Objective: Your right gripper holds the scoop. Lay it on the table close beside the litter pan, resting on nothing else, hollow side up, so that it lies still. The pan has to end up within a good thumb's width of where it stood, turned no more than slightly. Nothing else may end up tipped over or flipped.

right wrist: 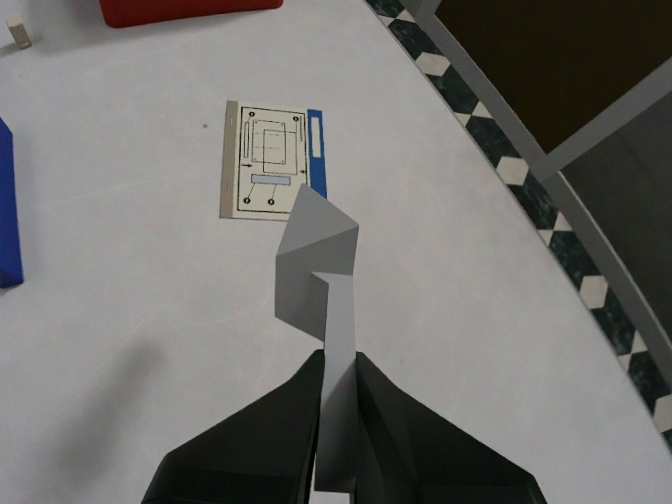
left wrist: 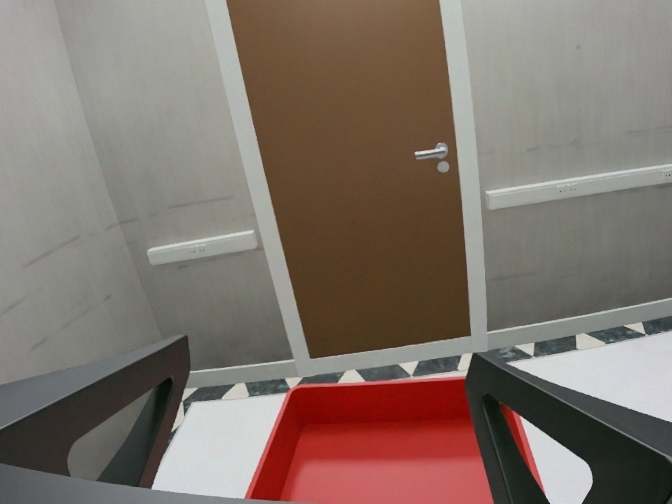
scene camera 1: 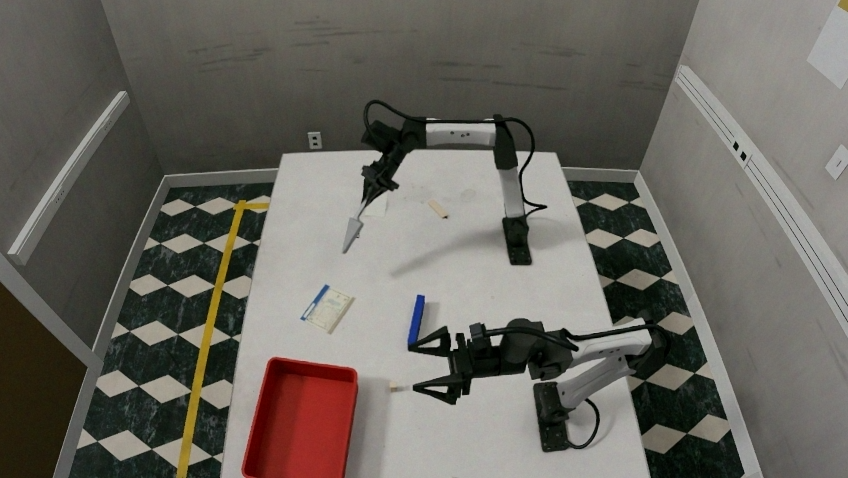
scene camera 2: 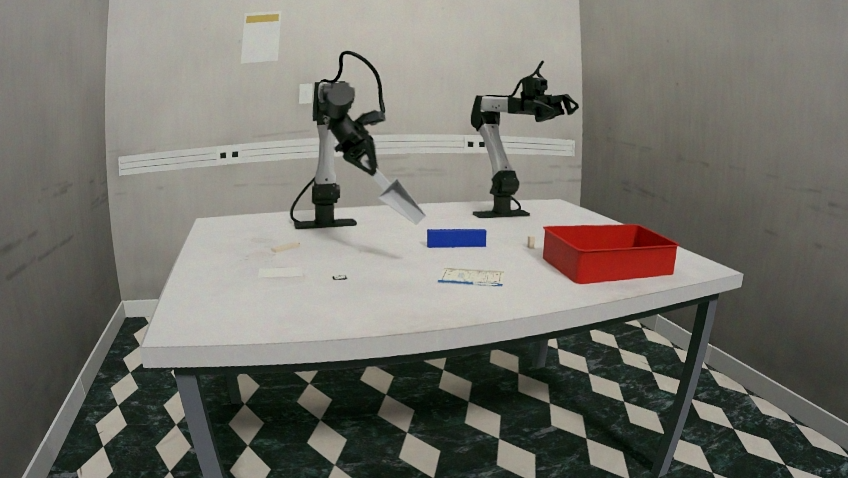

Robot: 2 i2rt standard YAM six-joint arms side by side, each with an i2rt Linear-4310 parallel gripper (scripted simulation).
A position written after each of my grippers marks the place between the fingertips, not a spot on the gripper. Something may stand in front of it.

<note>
In view: my left gripper [scene camera 1: 410,367], my right gripper [scene camera 2: 376,174], a red litter pan [scene camera 1: 301,415] and a grey scoop [right wrist: 314,264].
The red litter pan also shows in the left wrist view [left wrist: 403,434] and in scene camera 2 [scene camera 2: 621,252]. My left gripper is seen too in the left wrist view [left wrist: 331,361] and in scene camera 2 [scene camera 2: 566,108]. My right gripper shows as well in the right wrist view [right wrist: 337,366]. The left wrist view does not show the grey scoop: it is out of frame.
</note>
